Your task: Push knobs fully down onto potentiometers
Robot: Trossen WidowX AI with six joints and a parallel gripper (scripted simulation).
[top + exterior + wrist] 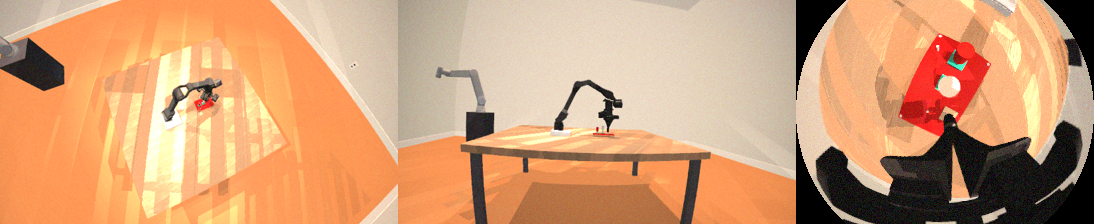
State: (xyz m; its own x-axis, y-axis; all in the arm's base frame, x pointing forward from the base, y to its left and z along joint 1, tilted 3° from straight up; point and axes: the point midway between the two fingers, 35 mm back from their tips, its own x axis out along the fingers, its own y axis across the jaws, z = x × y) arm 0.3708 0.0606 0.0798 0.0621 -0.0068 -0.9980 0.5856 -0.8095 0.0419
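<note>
Now: the black knob 10 mm below my gripper tip. The rest, counted from my gripper tip: red knob (80 mm behind, 30 mm to the right, 10 mm below).
</note>
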